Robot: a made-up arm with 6 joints.
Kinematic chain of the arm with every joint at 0, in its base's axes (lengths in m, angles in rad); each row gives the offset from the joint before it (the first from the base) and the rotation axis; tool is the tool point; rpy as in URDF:
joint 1: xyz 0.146 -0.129 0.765 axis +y
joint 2: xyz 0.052 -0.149 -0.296 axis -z
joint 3: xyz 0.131 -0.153 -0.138 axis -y
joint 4: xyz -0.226 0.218 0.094 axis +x
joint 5: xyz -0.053 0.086 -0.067 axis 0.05 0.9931 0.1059
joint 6: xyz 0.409 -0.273 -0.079 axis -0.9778 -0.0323 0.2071
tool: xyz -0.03 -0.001 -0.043 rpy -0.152 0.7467 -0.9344
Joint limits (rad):
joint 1: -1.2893..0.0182
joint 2: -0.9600..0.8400
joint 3: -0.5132..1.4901
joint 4: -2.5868..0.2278
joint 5: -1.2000..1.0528
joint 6: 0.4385..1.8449
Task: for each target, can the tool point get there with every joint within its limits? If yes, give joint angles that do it. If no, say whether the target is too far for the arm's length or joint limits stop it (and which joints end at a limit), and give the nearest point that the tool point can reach.
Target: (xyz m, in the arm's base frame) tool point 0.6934 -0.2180 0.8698
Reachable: yes | joints -1.0480 -0.7992 0.9018 -0.1747 0.1244 0.6271
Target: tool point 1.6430 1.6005 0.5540
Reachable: no: too far | nearest point 0.8636 0.1630 0.6639 | short by 1.639 m
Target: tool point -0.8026 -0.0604 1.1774
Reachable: no: joint limits stop it (at a limit: joint 1, joint 4, joint 5) | nearest point -0.1672 -0.1995 0.6960 | short by 0.809 m
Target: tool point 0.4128 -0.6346 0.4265
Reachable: yes | joints -0.7152 0.6727 1.2942 -0.7742 0.5069 0.5654
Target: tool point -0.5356 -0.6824 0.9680
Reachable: no: joint limits stop it (at a limit: joint 1, joint 4, joint 5) | nearest point -0.1449 -0.4651 0.6707 | short by 0.537 m
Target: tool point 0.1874 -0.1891 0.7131
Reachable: yes | joints -0.3661 -0.7110 0.3157 -1.1011 -0.8742 0.6055
